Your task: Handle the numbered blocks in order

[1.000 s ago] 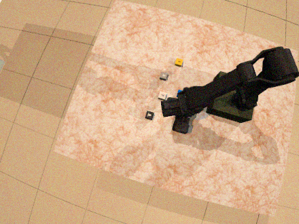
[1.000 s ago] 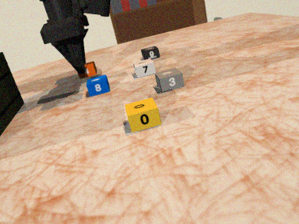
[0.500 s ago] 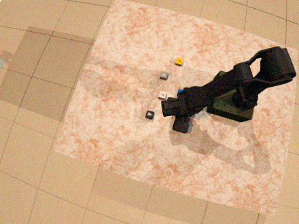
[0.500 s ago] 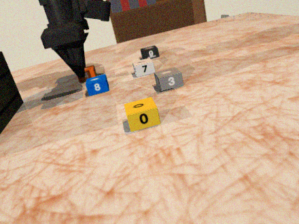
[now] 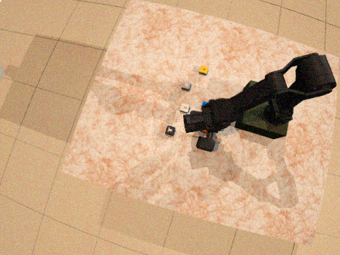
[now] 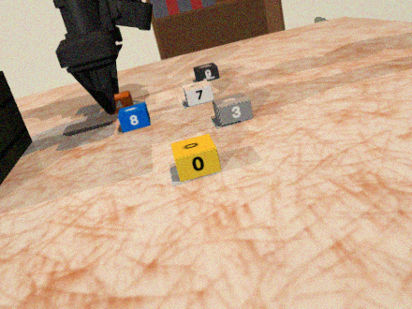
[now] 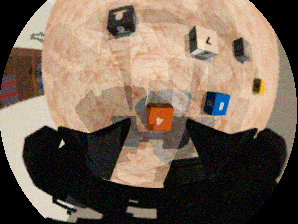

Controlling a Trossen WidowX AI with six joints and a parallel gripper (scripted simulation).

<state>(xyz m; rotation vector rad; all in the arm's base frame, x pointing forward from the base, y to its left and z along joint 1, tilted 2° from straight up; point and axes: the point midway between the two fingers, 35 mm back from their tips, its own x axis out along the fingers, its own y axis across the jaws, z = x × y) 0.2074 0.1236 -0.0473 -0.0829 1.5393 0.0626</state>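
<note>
The orange block is 1 cm ahead of my gripper tip. Also, from my gripper tip: white block 12 cm ahead, 5 cm to the right; blue block 9 cm to the right, 4 cm ahead; black block 14 cm ahead, 6 cm to the left.
</note>
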